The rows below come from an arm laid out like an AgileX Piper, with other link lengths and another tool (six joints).
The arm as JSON. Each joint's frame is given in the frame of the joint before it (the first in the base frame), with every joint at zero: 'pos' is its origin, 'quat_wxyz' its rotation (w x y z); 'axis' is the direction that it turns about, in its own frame. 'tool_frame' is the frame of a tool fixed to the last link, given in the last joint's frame.
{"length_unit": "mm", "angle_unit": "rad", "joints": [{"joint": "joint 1", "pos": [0.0, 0.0, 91.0], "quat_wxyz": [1.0, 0.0, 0.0, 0.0], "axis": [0.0, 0.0, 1.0]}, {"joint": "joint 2", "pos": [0.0, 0.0, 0.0], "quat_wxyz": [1.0, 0.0, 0.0, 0.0], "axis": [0.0, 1.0, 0.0]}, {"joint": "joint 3", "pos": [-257.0, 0.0, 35.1], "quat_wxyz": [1.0, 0.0, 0.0, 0.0], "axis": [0.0, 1.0, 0.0]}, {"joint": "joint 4", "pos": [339.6, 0.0, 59.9], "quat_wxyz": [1.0, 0.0, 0.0, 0.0], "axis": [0.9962, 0.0, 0.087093]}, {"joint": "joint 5", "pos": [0.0, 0.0, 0.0], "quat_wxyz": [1.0, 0.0, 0.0, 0.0], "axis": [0.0, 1.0, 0.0]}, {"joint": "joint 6", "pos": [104.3, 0.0, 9.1], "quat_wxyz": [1.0, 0.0, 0.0, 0.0], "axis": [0.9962, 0.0, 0.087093]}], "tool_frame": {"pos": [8.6, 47.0, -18.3], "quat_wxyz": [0.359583, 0.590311, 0.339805, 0.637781]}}
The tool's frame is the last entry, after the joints.
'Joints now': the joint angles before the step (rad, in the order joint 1, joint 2, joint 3, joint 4, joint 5, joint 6). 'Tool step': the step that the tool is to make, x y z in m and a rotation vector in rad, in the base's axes. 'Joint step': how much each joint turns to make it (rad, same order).
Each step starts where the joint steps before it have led.
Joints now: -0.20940 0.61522 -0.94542 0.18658 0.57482 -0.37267
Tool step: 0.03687 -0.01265 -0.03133 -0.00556 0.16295 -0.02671
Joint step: -0.00001 0.14340 -0.01790 -0.07027 0.03067 0.02909
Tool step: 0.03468 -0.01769 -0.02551 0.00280 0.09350 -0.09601
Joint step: 0.00000 0.13005 -0.02128 -0.16998 -0.01949 0.15833
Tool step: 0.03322 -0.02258 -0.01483 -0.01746 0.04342 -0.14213
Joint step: 0.00002 0.12880 -0.05165 -0.26337 -0.01237 0.25893
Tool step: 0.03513 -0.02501 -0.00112 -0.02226 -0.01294 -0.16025
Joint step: -0.00131 0.13711 -0.09397 -0.28819 0.01589 0.30528
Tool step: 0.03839 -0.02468 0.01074 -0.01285 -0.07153 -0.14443
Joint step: -0.00584 0.14623 -0.13350 -0.23876 0.02818 0.28301
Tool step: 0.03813 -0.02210 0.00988 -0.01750 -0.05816 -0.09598
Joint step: -0.00900 0.15280 -0.15641 -0.14212 0.03404 0.16536
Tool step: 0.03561 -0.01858 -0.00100 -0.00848 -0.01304 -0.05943
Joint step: -0.00927 0.15258 -0.15580 -0.05357 0.03621 0.05805
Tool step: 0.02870 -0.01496 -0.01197 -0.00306 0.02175 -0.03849
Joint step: -0.00807 0.13215 -0.12633 -0.01255 0.03321 0.00368
